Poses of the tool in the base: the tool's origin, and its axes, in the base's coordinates. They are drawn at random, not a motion.
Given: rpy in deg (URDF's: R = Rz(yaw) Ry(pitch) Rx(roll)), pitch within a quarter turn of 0, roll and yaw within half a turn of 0; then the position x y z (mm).
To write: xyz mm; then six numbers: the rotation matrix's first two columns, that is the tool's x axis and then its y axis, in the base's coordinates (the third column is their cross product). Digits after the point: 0 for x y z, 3 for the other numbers.
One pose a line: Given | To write
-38.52 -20.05 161.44 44 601 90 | 44 601 90 -0.891 0.299 0.343 -0.451 -0.674 -0.585
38.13 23.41 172.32 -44 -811 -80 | -44 -811 -80 -0.909 0.123 -0.397 -0.348 -0.747 0.567
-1.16 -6.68 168.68 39 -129 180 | 39 -129 180 -0.974 0.195 0.116 -0.199 -0.980 -0.020
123.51 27.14 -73.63 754 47 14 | 754 47 14 0.251 -0.854 -0.456 -0.423 -0.521 0.742
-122.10 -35.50 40.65 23 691 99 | 23 691 99 0.618 0.530 0.581 0.719 -0.083 -0.690
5.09 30.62 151.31 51 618 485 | 51 618 485 -0.755 0.413 -0.509 -0.518 -0.852 0.076
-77.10 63.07 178.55 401 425 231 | 401 425 231 -0.453 0.011 -0.892 0.863 -0.245 -0.441
